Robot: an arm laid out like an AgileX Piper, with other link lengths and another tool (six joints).
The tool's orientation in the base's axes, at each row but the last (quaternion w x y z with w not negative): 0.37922 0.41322 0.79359 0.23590; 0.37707 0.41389 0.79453 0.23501; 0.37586 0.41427 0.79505 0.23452; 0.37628 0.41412 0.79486 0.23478; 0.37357 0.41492 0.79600 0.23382; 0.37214 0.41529 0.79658 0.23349; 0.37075 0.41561 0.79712 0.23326
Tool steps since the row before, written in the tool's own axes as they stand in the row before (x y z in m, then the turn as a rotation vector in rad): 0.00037 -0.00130 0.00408 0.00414 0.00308 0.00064; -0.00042 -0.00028 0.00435 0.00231 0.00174 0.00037; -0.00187 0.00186 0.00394 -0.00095 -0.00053 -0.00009; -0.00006 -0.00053 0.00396 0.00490 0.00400 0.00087; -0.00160 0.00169 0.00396 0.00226 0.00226 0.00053; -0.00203 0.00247 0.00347 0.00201 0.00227 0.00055; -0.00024 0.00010 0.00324 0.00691 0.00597 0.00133
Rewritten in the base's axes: 0.00249 -0.00015 -0.00350 0.00044 0.00518 0.00005; 0.00347 -0.00024 -0.00265 0.00027 0.00290 0.00003; 0.00472 -0.00030 -0.00037 0.00003 -0.00109 0.00008; 0.00291 -0.00010 -0.00274 0.00078 0.00633 0.00023; 0.00455 -0.00017 -0.00063 0.00067 0.00316 0.00031; 0.00470 -0.00013 0.00036 0.00078 0.00295 0.00041; 0.00268 0.00006 -0.00183 0.00134 0.00912 0.00050
